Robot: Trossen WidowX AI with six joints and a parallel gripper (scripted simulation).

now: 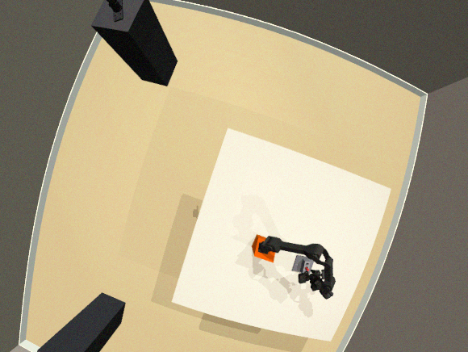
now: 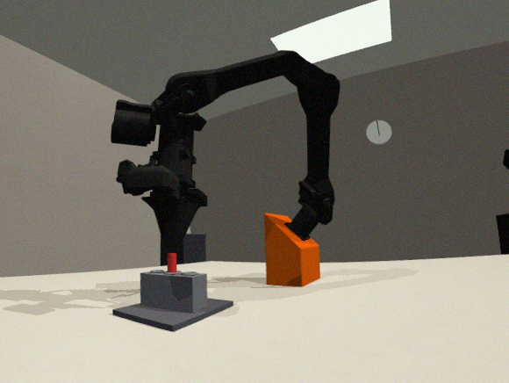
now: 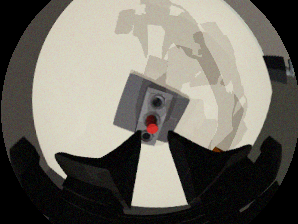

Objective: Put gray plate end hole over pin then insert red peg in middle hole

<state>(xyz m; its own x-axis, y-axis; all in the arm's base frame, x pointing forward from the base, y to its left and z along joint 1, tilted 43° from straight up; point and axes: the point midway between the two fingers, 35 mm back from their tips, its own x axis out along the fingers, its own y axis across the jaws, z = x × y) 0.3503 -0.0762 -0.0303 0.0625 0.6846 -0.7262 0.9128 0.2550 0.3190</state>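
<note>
The red peg lies 50 mm below my gripper tip. From my gripper tip the other things lie so: plate 50 mm below; then base 90 mm below, 20 mm to the left.
</note>
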